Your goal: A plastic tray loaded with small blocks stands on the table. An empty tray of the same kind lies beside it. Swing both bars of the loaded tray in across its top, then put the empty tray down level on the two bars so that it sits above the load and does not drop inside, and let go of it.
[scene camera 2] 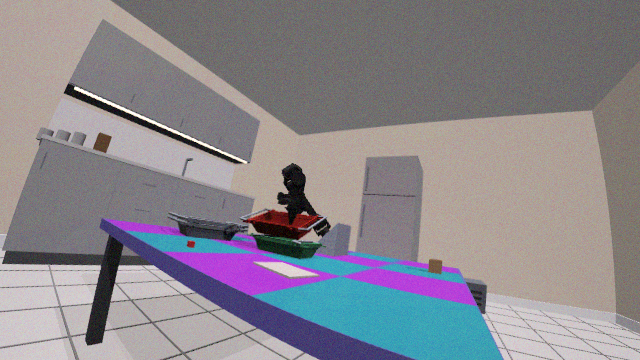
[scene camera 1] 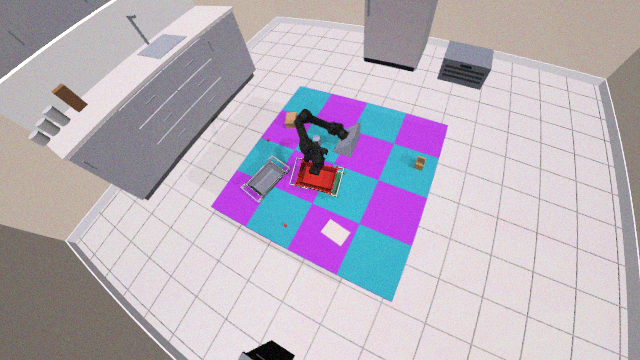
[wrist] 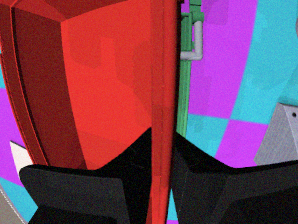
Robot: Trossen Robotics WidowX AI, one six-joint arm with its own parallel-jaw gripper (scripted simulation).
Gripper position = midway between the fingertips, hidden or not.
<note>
In view: my gripper [wrist: 159, 132] and a red tray [scene camera 1: 324, 181].
The red tray shows as well in the wrist view [wrist: 86, 86].
</note>
